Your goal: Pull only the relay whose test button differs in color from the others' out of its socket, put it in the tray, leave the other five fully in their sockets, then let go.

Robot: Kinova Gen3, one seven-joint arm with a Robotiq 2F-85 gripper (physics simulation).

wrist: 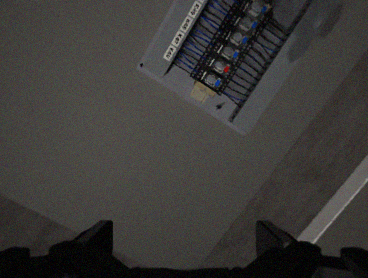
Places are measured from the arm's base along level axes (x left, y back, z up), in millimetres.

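Pixels of known places: gripper, fingertip midpoint: (pixel 184 236).
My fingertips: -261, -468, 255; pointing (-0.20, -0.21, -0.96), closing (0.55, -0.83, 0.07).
For each thing: its top centre in the pictures, then the offset to it from my fingertips, as dx, dy, dz. "pt": a spot on its surface instead.
- relay with the red test button, top centre: (pixel 222 66) +141, -19, -328
- end relay at its top centre: (pixel 214 80) +112, -20, -328
- grey panel at a spot on its surface: (pixel 175 85) pt +66, +30, -395
- label strip at a spot on its surface: (pixel 179 37) pt +142, +72, -355
- beige end block at a spot on its surface: (pixel 201 92) pt +84, -23, -394
A row of relays runs diagonally through the upper middle of the wrist view. The relay with the red test button (pixel 220 66) is second from the near end of the row, seated in its socket. The end relay (pixel 212 80) has a blue button, and so do the several relays (pixel 238 38) beyond the red one. They appear seated in their sockets. My gripper (pixel 184 236) is open, with nothing between its fingers, well short of the relays in the view. The tray cannot be made out in this view.
The relays stand on a grey panel (pixel 175 85) with wire bundles and slotted black ducts on both sides. A label strip (pixel 179 37) lies along its left. A beige end block (pixel 201 92) sits at the row's near end. A pale bar (pixel 336 201) crosses the lower right.
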